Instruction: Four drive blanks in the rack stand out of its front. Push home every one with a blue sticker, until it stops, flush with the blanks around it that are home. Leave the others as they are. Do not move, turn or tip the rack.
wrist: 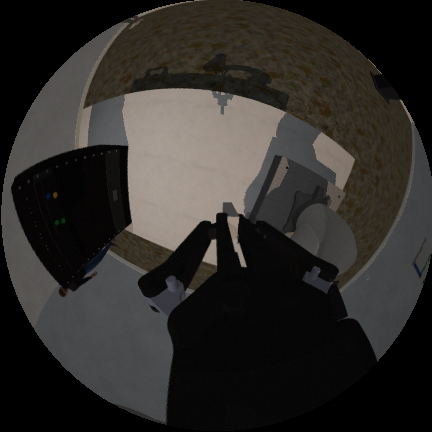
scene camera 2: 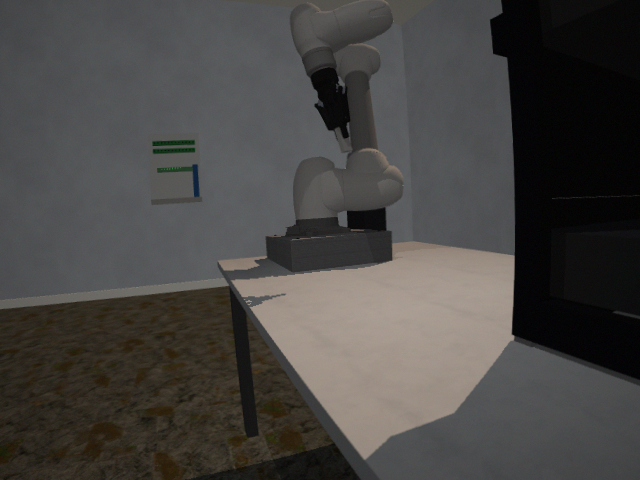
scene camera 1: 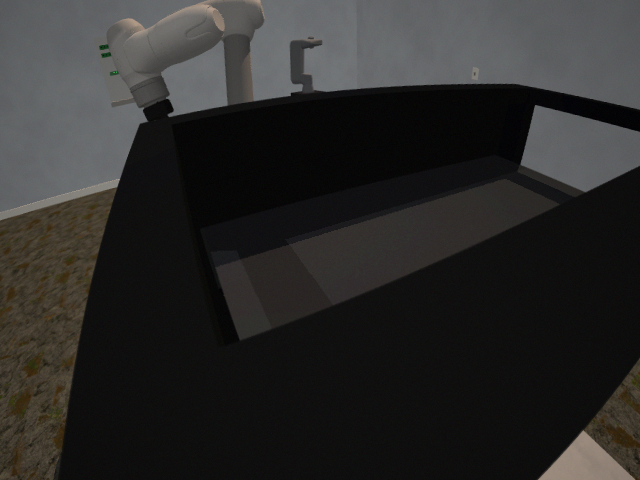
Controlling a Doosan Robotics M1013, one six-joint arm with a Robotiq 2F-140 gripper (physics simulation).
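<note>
The dark rack (scene camera 1: 361,392) (scene camera 2: 528,268) (wrist: 126,200) fills much of scene camera 1, stands at the right edge of scene camera 2 and shows its front at the left of the wrist view. On the front are a blue sticker (wrist: 48,196), a yellow one (wrist: 55,195) beside it, and two green ones (wrist: 57,222) (wrist: 63,220). How far each blank stands out cannot be told. My gripper (scene camera 2: 343,148) (wrist: 226,210) is shut on nothing, pointing down above the table near the robot's base, well away from the rack. In scene camera 1 its fingers are hidden behind the rack.
The light table (scene camera 2: 392,320) (wrist: 195,145) bears the rack and the arm's grey base block (scene camera 2: 336,252) (wrist: 295,180). A second, smaller grey arm (scene camera 1: 297,62) stands at the back in scene camera 1. A person (wrist: 82,281) shows beyond the rack in the wrist view.
</note>
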